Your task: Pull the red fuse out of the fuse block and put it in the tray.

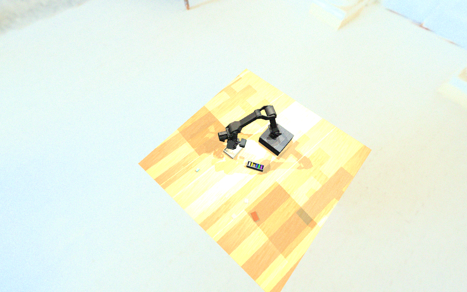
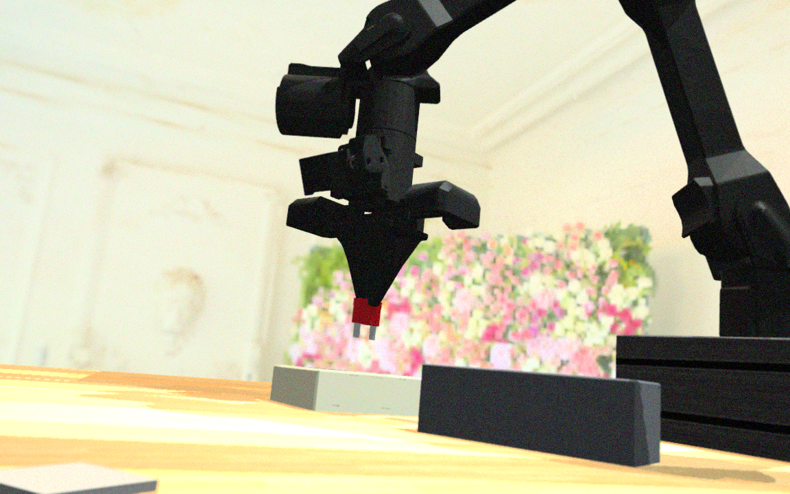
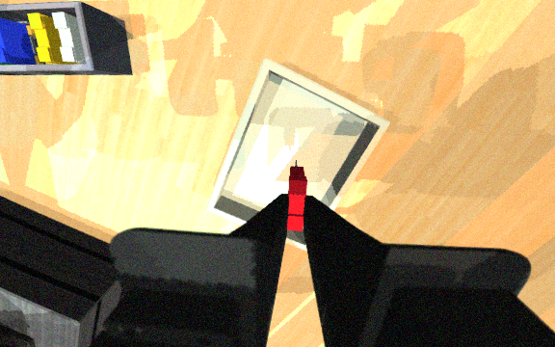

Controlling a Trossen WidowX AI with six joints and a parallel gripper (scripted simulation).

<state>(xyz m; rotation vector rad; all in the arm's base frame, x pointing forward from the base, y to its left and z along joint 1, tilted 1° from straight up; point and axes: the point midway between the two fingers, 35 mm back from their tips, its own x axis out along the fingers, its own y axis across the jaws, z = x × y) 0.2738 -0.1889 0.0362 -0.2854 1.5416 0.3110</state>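
My gripper tip is now 90 mm above the tray. Round my gripper tip: yellow fuse (200 mm to the left, 60 mm below, 10 mm ahead); then red fuse (10 mm below); then white fuse (180 mm to the left, 60 mm below, 20 mm ahead).
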